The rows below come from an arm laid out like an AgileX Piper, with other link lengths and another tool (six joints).
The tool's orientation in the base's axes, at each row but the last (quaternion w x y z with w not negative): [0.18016, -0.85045, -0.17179, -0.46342]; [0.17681, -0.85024, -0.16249, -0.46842]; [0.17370, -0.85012, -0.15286, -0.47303]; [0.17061, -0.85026, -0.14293, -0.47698]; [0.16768, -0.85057, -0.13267, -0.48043]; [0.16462, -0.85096, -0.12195, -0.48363]
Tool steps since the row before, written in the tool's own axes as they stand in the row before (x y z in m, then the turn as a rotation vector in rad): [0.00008, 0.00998, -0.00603, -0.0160, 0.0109, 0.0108]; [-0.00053, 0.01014, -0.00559, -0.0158, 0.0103, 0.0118]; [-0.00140, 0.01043, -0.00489, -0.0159, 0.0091, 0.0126]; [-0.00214, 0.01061, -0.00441, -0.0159, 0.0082, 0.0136]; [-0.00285, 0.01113, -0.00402, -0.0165, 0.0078, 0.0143]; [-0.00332, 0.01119, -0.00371, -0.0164, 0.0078, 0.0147]
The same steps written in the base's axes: [0.00024, -0.01154, 0.00165, 0.0047, -0.0065, -0.0207]; [0.00008, -0.01156, 0.00083, 0.0052, -0.0055, -0.0209]; [0.00004, -0.01160, -0.00037, 0.0053, -0.0041, -0.0212]; [-0.00014, -0.01161, -0.00133, 0.0057, -0.0029, -0.0216]; [-0.00024, -0.01196, -0.00227, 0.0058, -0.0023, -0.0223]; [-0.00047, -0.01189, -0.00291, 0.0061, -0.0021, -0.0224]
